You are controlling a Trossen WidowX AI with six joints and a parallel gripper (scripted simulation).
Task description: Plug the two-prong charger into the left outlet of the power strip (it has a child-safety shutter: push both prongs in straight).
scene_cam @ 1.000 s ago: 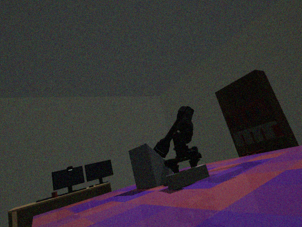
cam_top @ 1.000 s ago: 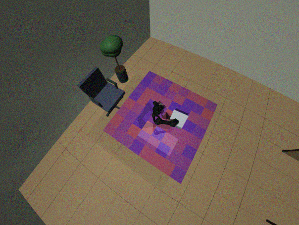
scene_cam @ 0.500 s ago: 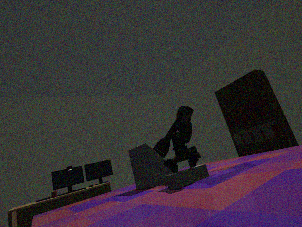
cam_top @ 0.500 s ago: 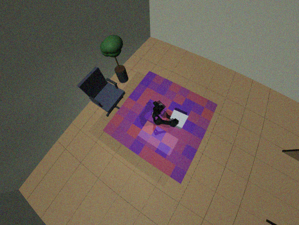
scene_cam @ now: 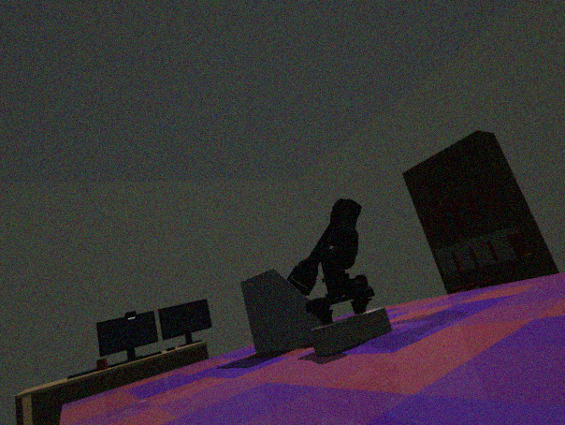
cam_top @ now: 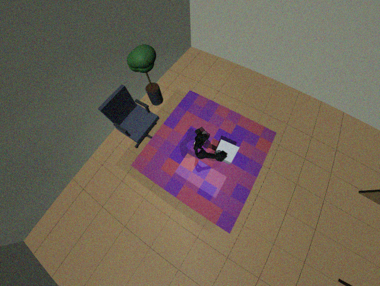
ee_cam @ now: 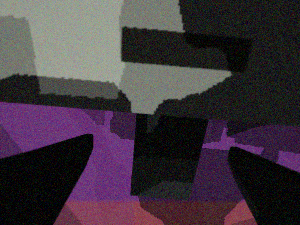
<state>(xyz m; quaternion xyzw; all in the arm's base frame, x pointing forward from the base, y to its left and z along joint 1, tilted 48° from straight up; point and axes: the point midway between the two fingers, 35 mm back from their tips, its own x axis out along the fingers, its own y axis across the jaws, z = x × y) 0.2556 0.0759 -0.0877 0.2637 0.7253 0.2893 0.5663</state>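
Now: the dark two-prong charger 30 mm ahead of my gripper tip and 10 mm above it.
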